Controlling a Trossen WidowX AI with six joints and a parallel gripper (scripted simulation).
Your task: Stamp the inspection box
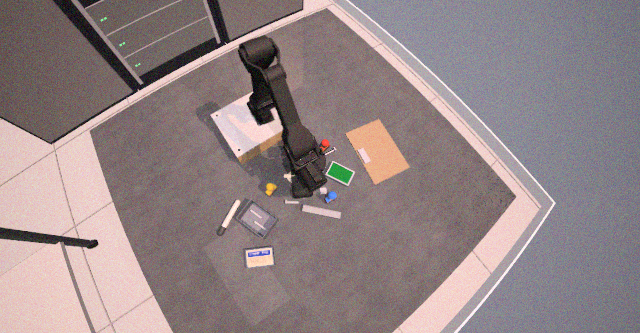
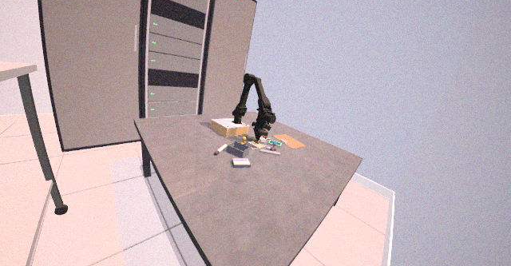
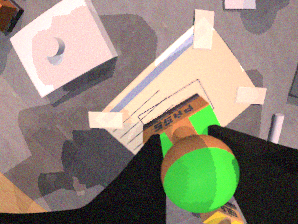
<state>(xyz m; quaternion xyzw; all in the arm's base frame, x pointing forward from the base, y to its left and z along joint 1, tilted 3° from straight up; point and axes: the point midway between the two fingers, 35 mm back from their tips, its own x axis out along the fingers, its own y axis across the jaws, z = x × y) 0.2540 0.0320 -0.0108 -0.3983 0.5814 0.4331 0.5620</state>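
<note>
Now: the cream card 10 mm ahead of my gripper tip and 40 mm below it. Round my gripper tip: green stamp (right at my gripper tip); then yellow stamp (110 mm to the right, 10 mm below); then white block (40 mm behind, 70 mm to the left, 20 mm below).
</note>
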